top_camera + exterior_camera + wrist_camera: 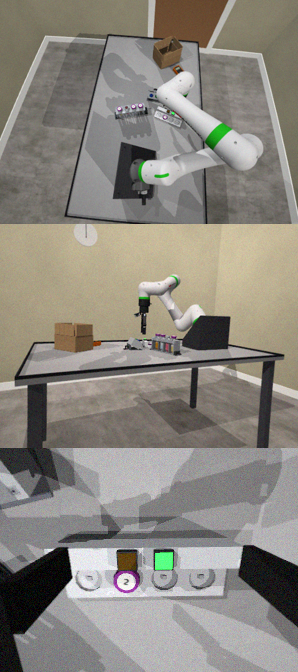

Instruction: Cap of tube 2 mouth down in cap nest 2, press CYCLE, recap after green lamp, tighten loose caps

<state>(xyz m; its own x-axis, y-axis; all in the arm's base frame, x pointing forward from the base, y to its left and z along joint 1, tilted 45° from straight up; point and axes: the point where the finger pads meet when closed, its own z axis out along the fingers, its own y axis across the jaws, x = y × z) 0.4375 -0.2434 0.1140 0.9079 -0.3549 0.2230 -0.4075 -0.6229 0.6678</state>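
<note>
Now: hand 4 cm past the purple cap marked 2, 5 cm to the right of it and 9 cm above it. Also, from my hand: key housing (14 cm ahead, 14 cm to the left, 5 cm below); then green key (12 cm ahead, 12 cm to the left, 4 cm below); then blue key (13 cm ahead, 16 cm to the left, 4 cm below).
</note>
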